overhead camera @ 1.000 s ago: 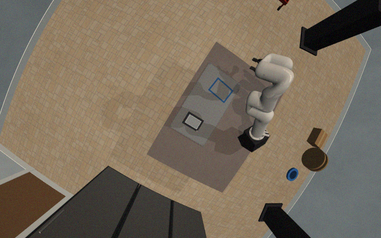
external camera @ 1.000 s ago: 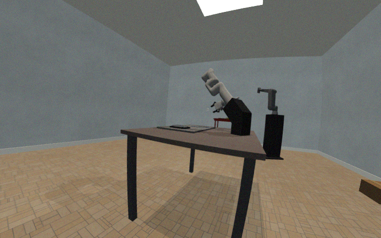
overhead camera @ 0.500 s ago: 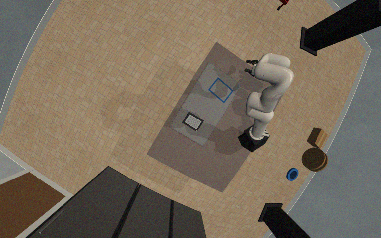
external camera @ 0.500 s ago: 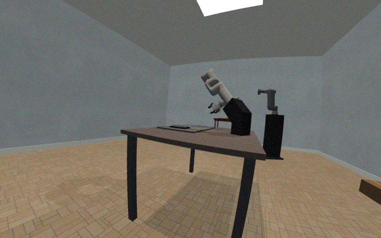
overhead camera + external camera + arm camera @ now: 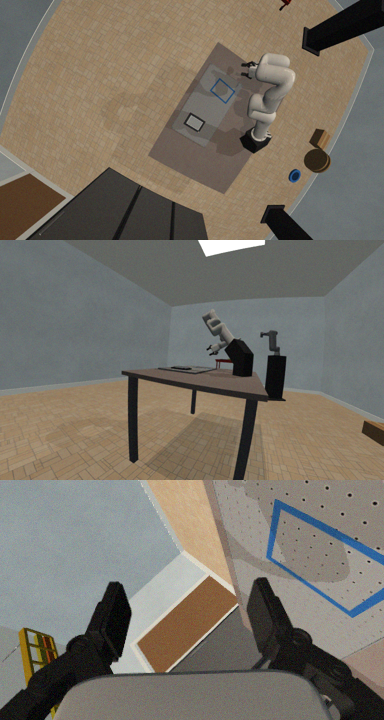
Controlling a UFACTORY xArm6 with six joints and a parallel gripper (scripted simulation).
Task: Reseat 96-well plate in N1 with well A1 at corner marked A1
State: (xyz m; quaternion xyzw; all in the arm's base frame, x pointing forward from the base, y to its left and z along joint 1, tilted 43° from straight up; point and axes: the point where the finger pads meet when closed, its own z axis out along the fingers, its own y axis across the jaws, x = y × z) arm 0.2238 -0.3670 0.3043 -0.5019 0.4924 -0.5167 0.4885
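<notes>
The 96-well plate lies 51 cm to the left of my hand, 26 cm ahead of it and 19 cm below it. The rest, counted from my hand: dark plate nest N1: 51 cm to the left, 26 cm ahead, 20 cm below; then A1 corner mark: 58 cm to the left, 21 cm ahead, 19 cm below.
</notes>
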